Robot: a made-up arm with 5 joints. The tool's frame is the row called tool.
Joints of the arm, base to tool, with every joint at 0 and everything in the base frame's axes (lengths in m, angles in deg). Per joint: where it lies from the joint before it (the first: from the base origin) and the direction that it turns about. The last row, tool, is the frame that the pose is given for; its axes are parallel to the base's.
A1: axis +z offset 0 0 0.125
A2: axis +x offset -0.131 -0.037 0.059
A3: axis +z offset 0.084 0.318 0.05
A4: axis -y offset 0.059 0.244 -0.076
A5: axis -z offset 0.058 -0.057 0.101
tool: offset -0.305 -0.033 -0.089
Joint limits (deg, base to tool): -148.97..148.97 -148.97..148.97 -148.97..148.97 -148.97..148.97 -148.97..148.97
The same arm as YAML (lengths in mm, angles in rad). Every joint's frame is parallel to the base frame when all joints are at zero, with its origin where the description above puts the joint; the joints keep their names.
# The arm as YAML. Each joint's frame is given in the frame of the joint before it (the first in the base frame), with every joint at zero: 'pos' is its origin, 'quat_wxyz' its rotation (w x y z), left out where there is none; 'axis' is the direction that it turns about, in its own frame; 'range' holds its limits. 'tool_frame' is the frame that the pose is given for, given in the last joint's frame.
length_unit: mm
angle_unit: rad
joints:
  - joint: A1
    pos: [0.0, 0.0, 125.0]
    axis: [0.0, 0.0, 1.0]
    range: [-2.6, 2.6]
  - joint: A2
    pos: [-131.0, -37.0, 59.0]
    axis: [1.0, 0.0, 0.0]
    range: [-2.6, 2.6]
  - joint: A3
    pos: [84.0, 318.0, 50.0]
    axis: [0.0, 0.0, 1.0]
    range: [-2.6, 2.6]
  - joint: A4
    pos: [59.0, 244.0, -76.0]
    axis: [0.0, -1.0, 0.0]
    range: [-2.6, 2.6]
  - joint: A5
    pos: [58.0, -57.0, 101.0]
    axis: [0.0, 0.0, -1.0]
    range: [-2.6, 2.6]
tool_frame:
  pos: [-305.0, -33.0, -89.0]

